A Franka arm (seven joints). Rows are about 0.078 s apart.
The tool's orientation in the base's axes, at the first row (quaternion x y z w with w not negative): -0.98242 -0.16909 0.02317 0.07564
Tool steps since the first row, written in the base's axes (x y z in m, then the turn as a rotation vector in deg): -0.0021 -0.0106 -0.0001 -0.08 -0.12 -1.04; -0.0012 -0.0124 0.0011 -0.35 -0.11 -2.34; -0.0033 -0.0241 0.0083 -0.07 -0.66 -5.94; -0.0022 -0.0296 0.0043 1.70 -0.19 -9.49; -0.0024 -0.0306 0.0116 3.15 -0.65 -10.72; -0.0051 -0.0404 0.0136 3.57 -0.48 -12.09; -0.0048 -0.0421 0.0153 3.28 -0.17 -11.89; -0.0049 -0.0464 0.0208 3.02 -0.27 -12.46
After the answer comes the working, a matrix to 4 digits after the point.
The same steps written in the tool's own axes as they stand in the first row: -0.0055 0.0092 -0.0012 -0.09 0.25 1.02; -0.0053 0.0110 -0.0027 -0.32 0.35 2.32; -0.0114 0.0201 -0.0114 -0.17 1.52 5.78; -0.0121 0.0262 -0.0083 1.73 2.22 9.22; -0.0128 0.0259 -0.0156 2.96 3.32 10.27; -0.0186 0.0338 -0.0188 3.44 3.51 11.62; -0.0190 0.0352 -0.0207 3.27 3.10 11.48; -0.0206 0.0384 -0.0267 3.00 3.19 12.05
The tool's axes in the first row as the columns of a matrix, in the base's axes (rounded; the answer above uses it unrounded):
0.9417 0.3287 -0.0711
0.3357 -0.9314 0.1408
-0.0199 -0.1565 -0.9875

